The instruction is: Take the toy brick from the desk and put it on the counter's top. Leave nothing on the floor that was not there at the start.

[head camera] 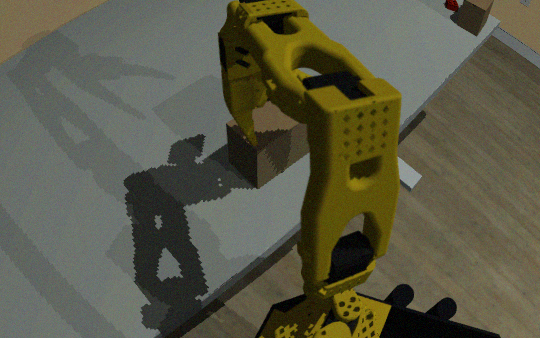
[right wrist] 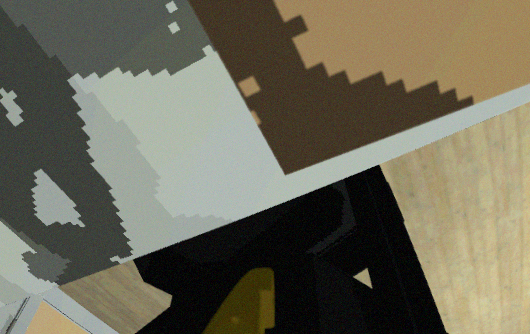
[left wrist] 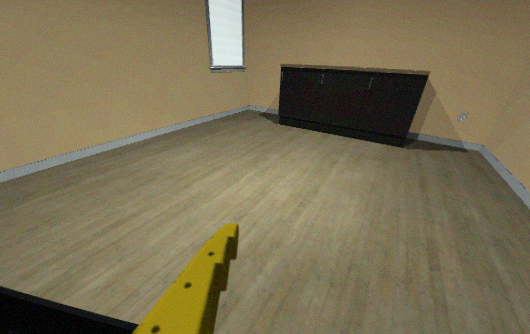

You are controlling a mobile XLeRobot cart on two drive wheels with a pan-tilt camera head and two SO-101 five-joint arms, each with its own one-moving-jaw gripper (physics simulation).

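Note:
A red piece (head camera: 451, 5), possibly the toy brick, shows at the top right on the grey desk (head camera: 240, 225) (right wrist: 200, 155). A brown box (head camera: 243, 154) (right wrist: 400, 35) stands near the desk's edge. My right gripper (head camera: 256, 140) (right wrist: 272, 275) is open and empty; one jaw overlaps the box in the head view, and in the right wrist view the box lies beyond the jaw tip. My left gripper (left wrist: 237, 229) is open and empty, with one notched jaw visible, over the floor. A dark counter (left wrist: 345, 105) with a brown top stands across the room in the left wrist view.
A second brown box (head camera: 472, 17) stands beside the red piece at the desk's corner. A pale bar (head camera: 410, 173) shows beside the desk, below its edge. My cart's black base (head camera: 430, 317) is at the bottom right. Wooden floor (left wrist: 300, 210) stretches between my left gripper and the counter.

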